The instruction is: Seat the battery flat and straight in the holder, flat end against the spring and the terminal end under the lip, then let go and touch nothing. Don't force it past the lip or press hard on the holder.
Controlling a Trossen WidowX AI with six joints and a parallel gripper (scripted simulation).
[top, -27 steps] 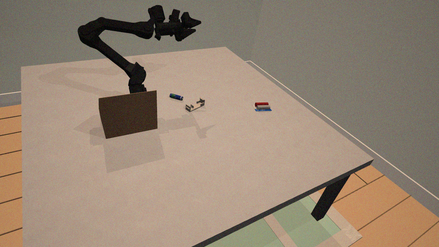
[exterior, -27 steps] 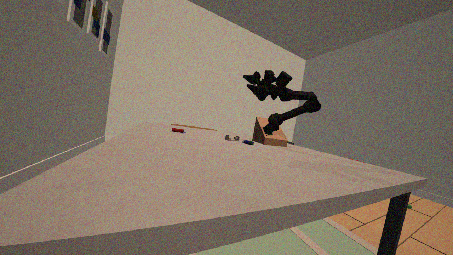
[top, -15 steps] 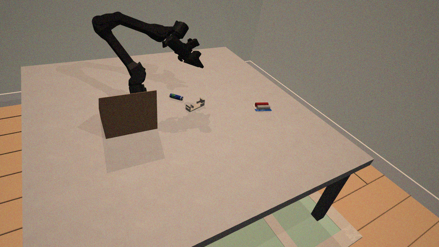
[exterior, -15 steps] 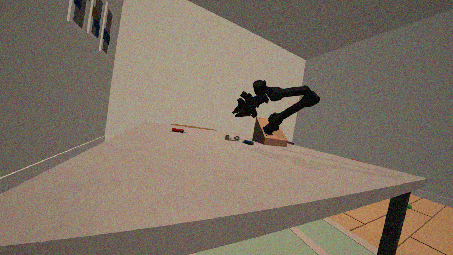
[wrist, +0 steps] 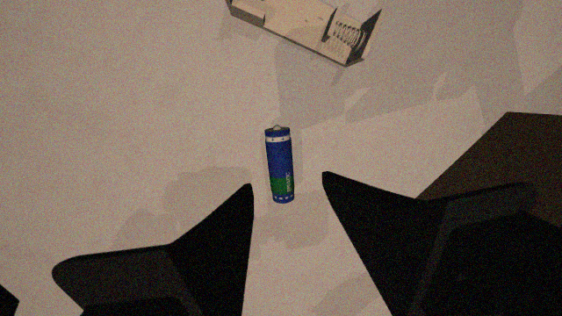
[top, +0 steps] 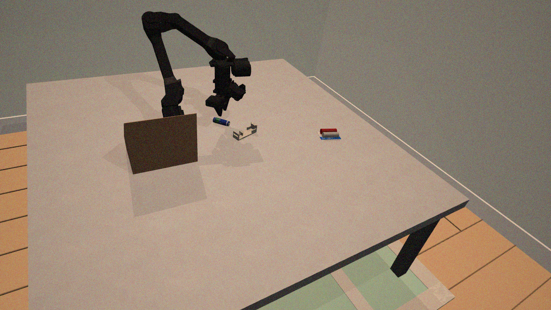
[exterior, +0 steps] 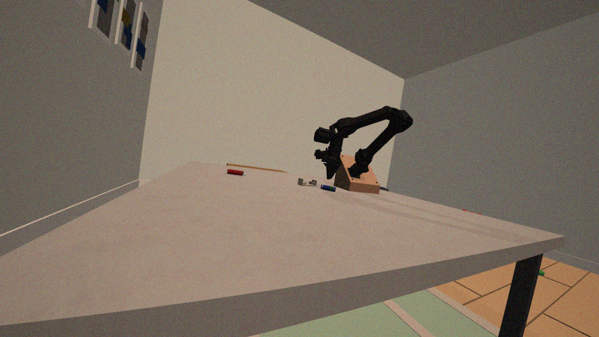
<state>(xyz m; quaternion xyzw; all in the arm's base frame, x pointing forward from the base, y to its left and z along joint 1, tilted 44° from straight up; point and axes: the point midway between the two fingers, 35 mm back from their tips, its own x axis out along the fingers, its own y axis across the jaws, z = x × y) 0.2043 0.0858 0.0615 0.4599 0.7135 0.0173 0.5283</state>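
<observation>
My gripper tip is now 4 cm above the battery.
</observation>
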